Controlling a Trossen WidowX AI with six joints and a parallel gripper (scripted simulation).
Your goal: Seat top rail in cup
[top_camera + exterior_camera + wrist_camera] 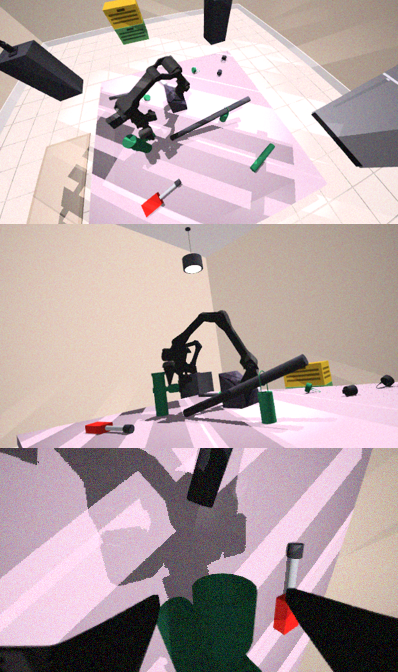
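Right now the green rail-end cup is 2 cm to the right of my gripper tip. The rest, counted from my gripper tip: red-headed tool (30 cm ahead, 10 cm below, 5 cm to the right).
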